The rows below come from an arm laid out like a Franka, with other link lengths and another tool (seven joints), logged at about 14 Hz.
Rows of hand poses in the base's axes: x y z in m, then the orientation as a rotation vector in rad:
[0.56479, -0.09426, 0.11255, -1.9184, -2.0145, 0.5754]
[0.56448, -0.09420, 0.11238, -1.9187, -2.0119, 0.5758]
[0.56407, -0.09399, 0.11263, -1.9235, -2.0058, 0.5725]
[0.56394, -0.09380, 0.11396, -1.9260, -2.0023, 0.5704]
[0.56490, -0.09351, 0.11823, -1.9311, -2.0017, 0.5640]
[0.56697, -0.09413, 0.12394, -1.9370, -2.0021, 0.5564]
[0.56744, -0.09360, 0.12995, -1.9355, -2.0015, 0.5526]
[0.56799, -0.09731, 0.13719, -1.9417, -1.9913, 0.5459]
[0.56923, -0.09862, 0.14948, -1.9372, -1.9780, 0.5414]
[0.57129, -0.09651, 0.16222, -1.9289, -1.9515, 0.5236]
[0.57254, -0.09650, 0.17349, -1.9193, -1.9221, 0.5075]
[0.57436, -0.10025, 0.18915, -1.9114, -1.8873, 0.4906]
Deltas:
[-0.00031, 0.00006, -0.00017, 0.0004, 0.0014, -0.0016]
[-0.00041, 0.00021, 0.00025, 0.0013, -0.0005, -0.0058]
[-0.00013, 0.00019, 0.00133, 0.0010, -0.0002, -0.0033]
[0.00096, 0.00029, 0.00427, 0.0014, -0.0047, -0.0031]
[0.00207, -0.00062, 0.00571, 0.0014, -0.0062, -0.0030]
[0.00047, 0.00053, 0.00601, 0.0033, -0.0001, -0.0003]
[0.00055, -0.00371, 0.00724, 0.0038, -0.0002, -0.0093]
[0.00124, -0.00131, 0.01229, 0.0090, 0.0082, -0.0069]
[0.00206, 0.00211, 0.01274, 0.0229, 0.0128, -0.0153]
[0.00125, 0.00001, 0.01127, 0.0234, 0.0156, -0.0165]
[0.00182, -0.00375, 0.01566, 0.0245, 0.0171, -0.0206]

